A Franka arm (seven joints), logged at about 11 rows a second.
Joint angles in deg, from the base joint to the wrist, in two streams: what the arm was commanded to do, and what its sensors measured. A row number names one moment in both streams.
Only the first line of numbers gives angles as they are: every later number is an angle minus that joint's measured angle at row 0.
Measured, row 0: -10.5, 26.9, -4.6, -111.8, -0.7, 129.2, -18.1
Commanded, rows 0 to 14: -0.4, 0.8, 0.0, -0.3, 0.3, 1.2, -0.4; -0.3, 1.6, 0.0, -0.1, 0.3, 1.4, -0.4; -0.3, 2.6, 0.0, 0.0, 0.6, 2.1, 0.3; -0.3, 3.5, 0.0, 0.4, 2.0, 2.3, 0.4; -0.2, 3.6, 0.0, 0.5, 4.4, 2.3, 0.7; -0.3, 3.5, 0.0, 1.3, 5.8, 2.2, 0.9; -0.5, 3.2, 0.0, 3.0, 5.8, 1.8, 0.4; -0.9, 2.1, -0.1, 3.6, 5.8, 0.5, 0.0; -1.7, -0.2, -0.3, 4.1, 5.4, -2.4, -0.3; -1.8, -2.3, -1.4, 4.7, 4.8, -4.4, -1.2; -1.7, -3.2, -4.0, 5.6, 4.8, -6.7, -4.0; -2.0, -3.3, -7.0, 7.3, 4.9, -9.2, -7.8; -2.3, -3.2, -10.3, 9.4, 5.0, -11.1, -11.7; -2.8, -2.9, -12.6, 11.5, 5.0, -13.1, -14.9; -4.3, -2.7, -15.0, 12.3, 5.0, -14.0, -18.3
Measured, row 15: -2.9, -3.2, -12.4, 10.1, 4.4, -11.5, -13.9
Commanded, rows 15 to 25: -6.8, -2.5, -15.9, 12.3, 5.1, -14.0, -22.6; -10.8, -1.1, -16.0, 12.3, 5.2, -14.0, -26.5; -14.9, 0.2, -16.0, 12.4, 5.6, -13.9, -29.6; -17.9, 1.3, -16.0, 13.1, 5.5, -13.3, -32.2; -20.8, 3.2, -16.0, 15.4, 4.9, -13.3, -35.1; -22.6, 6.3, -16.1, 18.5, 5.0, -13.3, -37.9; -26.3, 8.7, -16.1, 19.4, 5.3, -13.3, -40.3; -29.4, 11.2, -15.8, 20.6, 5.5, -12.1, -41.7; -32.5, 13.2, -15.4, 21.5, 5.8, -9.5, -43.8; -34.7, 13.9, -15.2, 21.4, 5.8, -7.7, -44.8; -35.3, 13.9, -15.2, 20.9, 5.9, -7.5, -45.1
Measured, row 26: -33.9, 13.0, -15.8, 19.2, 4.4, -7.4, -43.8
